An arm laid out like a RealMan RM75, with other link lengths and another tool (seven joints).
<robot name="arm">
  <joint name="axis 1" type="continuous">
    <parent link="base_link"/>
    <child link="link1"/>
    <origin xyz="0 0 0.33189"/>
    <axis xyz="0 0 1"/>
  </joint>
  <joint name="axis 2" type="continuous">
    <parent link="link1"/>
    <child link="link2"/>
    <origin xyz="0 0 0"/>
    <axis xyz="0 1 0"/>
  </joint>
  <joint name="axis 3" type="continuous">
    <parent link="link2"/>
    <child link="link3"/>
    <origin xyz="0 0 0.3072"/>
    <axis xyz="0 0 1"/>
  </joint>
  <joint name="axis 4" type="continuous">
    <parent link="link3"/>
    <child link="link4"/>
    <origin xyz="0 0 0"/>
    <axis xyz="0 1 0"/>
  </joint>
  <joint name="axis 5" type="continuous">
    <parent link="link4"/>
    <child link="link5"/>
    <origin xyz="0 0 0.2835"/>
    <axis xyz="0 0 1"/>
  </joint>
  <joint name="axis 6" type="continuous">
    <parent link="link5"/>
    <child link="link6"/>
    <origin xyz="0 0 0"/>
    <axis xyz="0 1 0"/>
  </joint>
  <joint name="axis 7" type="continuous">
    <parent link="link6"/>
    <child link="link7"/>
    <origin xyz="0 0 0.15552"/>
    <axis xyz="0 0 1"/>
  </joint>
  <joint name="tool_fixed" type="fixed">
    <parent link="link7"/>
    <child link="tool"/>
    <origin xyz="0.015 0.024 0.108" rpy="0 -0.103 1.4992"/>
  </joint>
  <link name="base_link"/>
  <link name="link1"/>
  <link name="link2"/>
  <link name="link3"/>
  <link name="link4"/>
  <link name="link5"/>
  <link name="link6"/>
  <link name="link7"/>
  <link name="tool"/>
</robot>
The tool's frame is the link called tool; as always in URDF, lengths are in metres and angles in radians. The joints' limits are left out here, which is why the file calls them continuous.
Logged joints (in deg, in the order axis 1, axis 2, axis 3, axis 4, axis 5, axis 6, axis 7), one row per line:
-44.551, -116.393, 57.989, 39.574, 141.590, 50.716, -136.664
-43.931, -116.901, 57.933, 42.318, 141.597, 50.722, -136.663
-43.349, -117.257, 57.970, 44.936, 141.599, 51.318, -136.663
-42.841, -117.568, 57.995, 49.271, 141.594, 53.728, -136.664
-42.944, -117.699, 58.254, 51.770, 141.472, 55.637, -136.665
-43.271, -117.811, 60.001, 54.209, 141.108, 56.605, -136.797
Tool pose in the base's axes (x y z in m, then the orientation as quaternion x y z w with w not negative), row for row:
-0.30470, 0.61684, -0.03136, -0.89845, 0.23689, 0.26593, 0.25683
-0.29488, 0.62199, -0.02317, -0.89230, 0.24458, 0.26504, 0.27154
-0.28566, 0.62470, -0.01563, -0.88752, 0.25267, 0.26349, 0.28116
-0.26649, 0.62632, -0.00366, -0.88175, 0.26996, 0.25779, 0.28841
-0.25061, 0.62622, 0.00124, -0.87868, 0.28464, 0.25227, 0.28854
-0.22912, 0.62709, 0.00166, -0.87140, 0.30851, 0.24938, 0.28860
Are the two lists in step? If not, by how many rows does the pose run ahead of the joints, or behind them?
They are in step.
